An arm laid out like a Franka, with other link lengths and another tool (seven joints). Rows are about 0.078 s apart.
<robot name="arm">
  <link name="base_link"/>
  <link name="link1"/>
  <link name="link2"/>
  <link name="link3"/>
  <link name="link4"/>
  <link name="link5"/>
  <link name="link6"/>
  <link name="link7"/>
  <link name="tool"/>
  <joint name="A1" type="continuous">
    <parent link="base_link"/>
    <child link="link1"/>
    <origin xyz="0 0 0.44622"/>
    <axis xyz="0 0 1"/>
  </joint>
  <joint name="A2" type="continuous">
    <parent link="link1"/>
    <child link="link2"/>
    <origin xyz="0 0 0"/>
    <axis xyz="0 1 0"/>
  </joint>
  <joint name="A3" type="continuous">
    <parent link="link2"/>
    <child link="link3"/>
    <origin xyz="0 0 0.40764"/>
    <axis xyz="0 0 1"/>
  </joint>
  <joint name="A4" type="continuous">
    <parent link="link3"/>
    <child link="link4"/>
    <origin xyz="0.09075 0 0"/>
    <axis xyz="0 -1 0"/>
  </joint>
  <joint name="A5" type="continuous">
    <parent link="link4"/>
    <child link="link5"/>
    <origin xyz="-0.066 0 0.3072"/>
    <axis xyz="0 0 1"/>
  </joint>
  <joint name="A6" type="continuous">
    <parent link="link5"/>
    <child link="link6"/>
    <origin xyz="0 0 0"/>
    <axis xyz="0 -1 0"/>
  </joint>
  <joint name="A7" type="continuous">
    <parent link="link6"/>
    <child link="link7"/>
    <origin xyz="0.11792 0 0"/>
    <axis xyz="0 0 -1"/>
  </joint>
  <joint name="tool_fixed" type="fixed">
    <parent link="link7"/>
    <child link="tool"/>
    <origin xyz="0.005 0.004 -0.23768" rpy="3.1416 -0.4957 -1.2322"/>
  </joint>
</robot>
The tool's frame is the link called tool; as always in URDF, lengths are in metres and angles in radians. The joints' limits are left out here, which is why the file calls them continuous.
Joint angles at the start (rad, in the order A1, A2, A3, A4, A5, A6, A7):
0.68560 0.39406 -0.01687 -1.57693 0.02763 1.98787 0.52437
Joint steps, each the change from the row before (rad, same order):
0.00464 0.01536 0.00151 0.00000 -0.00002 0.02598 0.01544
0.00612 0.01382 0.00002 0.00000 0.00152 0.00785 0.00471
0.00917 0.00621 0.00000 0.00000 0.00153 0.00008 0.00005
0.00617 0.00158 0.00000 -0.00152 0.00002 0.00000 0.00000
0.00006 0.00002 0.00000 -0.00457 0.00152 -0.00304 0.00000
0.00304 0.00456 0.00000 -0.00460 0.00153 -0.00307 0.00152
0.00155 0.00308 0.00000 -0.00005 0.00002 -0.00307 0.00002
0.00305 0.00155 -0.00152 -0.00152 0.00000 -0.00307 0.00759
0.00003 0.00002 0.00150 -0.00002 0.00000 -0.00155 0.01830
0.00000 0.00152 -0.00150 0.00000 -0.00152 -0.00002 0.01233
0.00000 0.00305 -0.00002 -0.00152 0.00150 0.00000 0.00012
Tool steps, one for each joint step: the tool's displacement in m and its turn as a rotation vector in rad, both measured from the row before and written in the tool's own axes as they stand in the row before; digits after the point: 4 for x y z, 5 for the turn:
-0.0078 -0.0058 0.0040 0.00440 -0.00232 0.01341
-0.0081 -0.0011 0.0054 -0.00521 0.00009 -0.00339
-0.0076 0.0014 0.0008 -0.00173 -0.00006 -0.01040
-0.0044 0.0014 -0.0003 0.00011 0.00062 -0.00686
-0.0009 0.0022 0.0022 -0.00715 0.00028 -0.00304
-0.0041 0.0025 0.0040 -0.01051 0.00137 -0.00638
-0.0019 0.0009 0.0018 -0.00466 0.00137 -0.00416
-0.0017 0.0014 0.0015 -0.00802 0.00202 0.00250
-0.0007 0.0005 -0.0001 -0.00957 -0.00023 0.01404
0.0006 -0.0004 0.0015 -0.00708 0.00233 0.01106
-0.0013 0.0004 0.0024 -0.00458 -0.00009 -0.00147

